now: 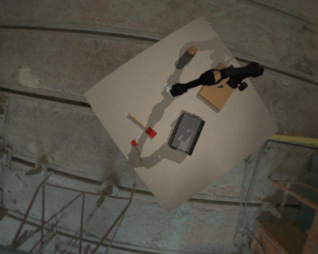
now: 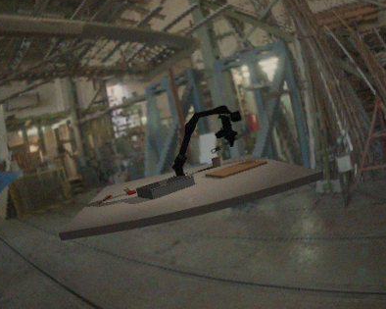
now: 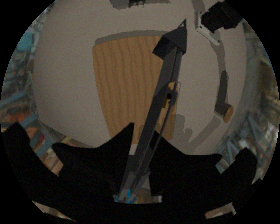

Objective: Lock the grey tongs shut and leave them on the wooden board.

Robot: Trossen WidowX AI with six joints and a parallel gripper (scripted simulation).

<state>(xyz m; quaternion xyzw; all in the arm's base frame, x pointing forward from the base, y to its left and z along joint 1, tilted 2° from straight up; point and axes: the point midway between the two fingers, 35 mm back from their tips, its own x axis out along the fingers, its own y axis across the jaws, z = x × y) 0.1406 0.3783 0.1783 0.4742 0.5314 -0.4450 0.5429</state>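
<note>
Right now my gripper tip is 15 cm above the wooden board. From my gripper tip the other things lie so: roasting tin 47 cm to the right, 20 cm ahead, 13 cm below.
</note>
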